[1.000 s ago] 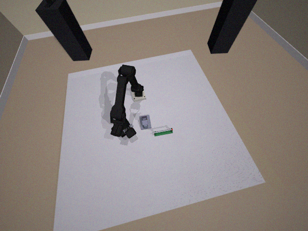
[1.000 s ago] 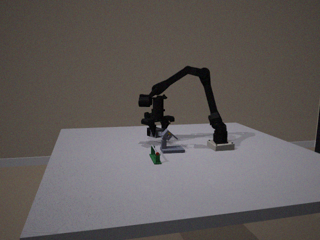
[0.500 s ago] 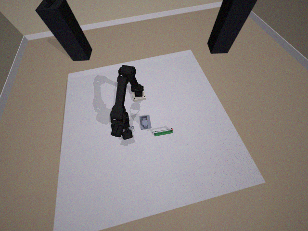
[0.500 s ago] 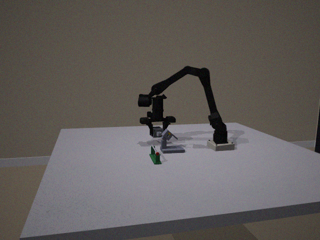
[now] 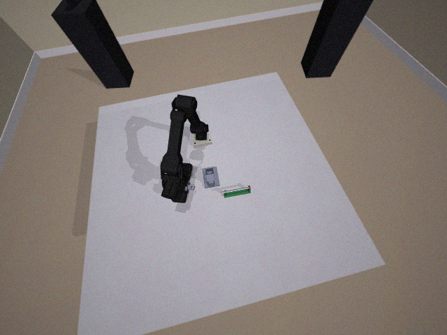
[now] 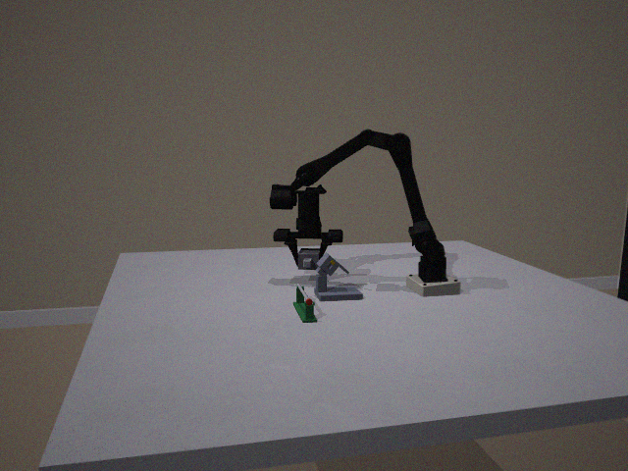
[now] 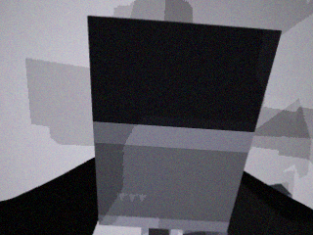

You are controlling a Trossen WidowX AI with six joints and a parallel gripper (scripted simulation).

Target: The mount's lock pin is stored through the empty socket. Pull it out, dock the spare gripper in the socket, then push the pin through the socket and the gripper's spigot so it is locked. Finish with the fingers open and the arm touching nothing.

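Now: the spare gripper 1 cm to the right of my gripper tip and 1 cm above it. Round my gripper tip: green cradle: 2 cm ahead, 26 cm to the left, 3 cm below; then grey mount: 6 cm behind, 12 cm to the left.
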